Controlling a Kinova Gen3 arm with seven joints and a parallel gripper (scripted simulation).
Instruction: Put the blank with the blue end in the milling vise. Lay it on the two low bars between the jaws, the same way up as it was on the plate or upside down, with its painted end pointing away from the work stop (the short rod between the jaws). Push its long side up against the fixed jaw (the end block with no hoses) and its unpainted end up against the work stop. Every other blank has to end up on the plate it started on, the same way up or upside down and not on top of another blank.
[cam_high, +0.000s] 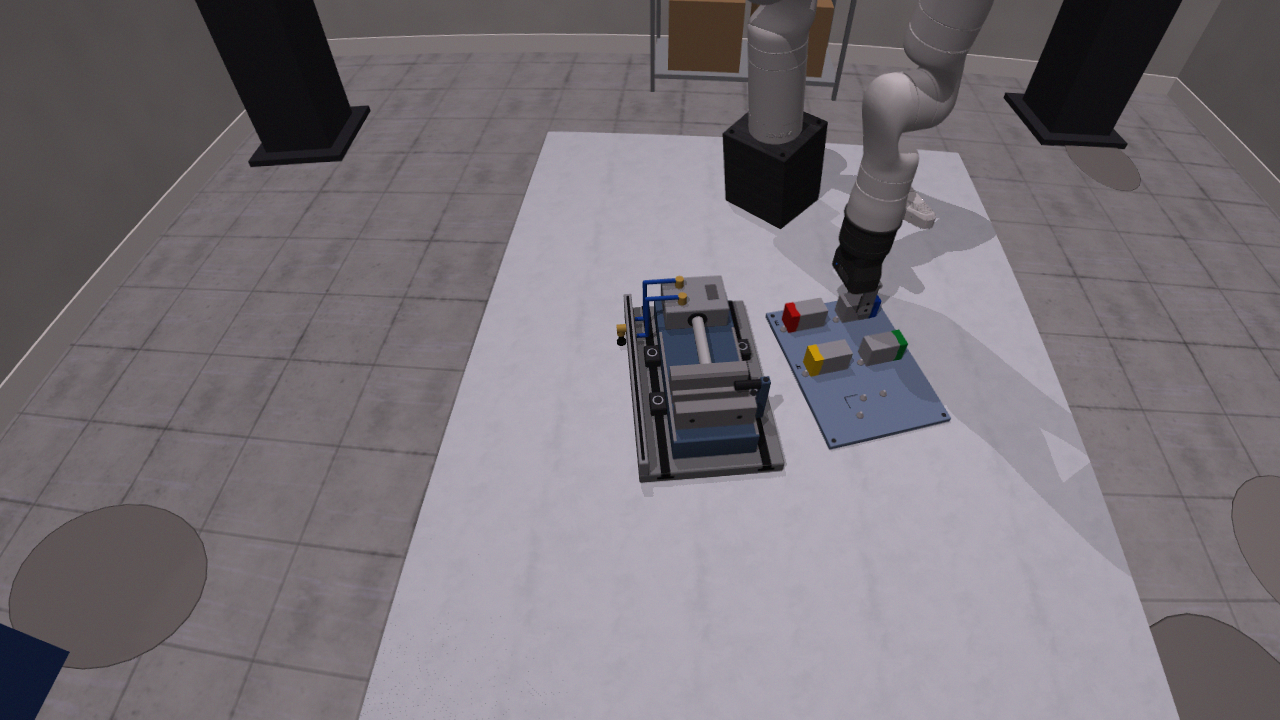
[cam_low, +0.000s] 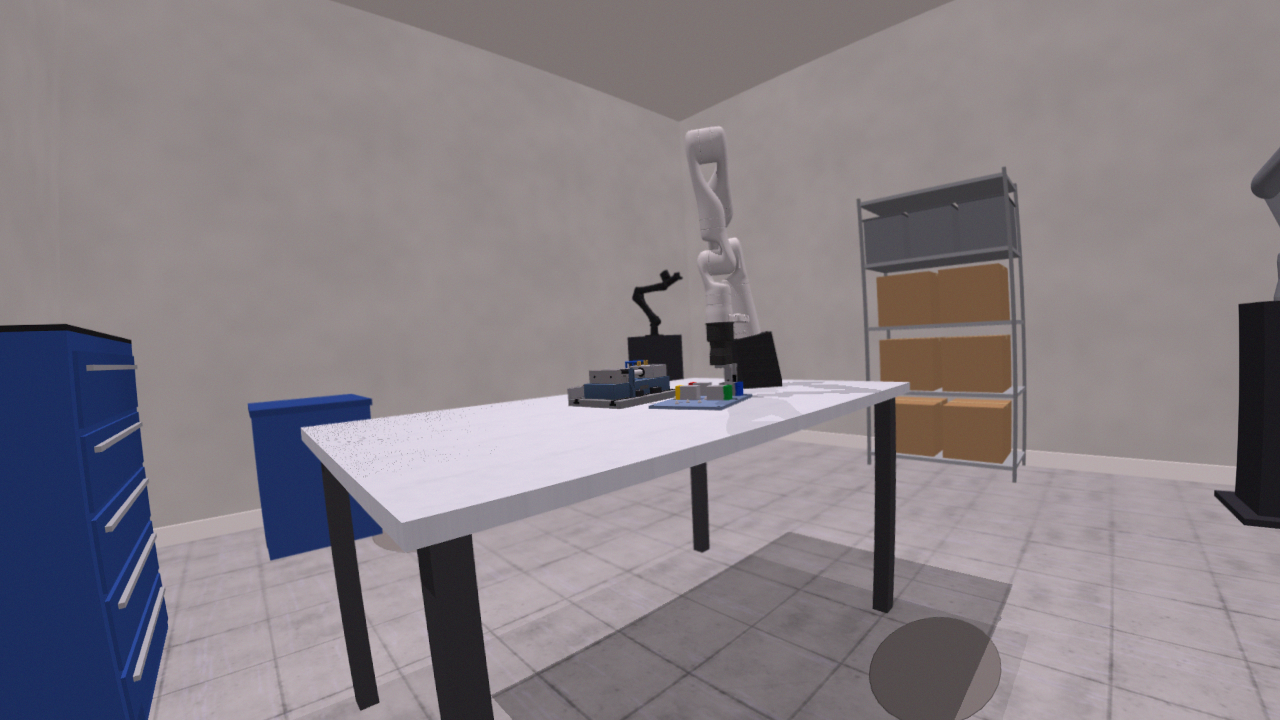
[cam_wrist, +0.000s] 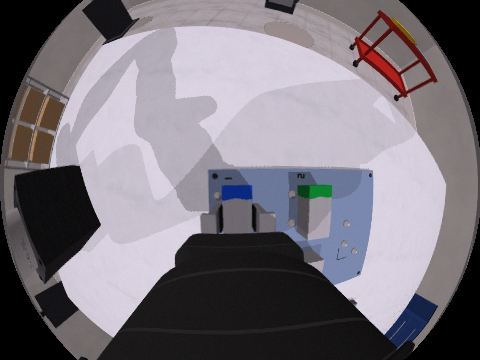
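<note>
My gripper is now 90 mm short of the green-ended blank, 20 mm to the right of it and 20 mm above it. Also, from my hand: blue-ended blank: 20 mm below; then red-ended blank: 20 mm ahead, 90 mm to the right, 20 mm below; then blue plate: 100 mm ahead, 20 mm to the right, 40 mm below.
</note>
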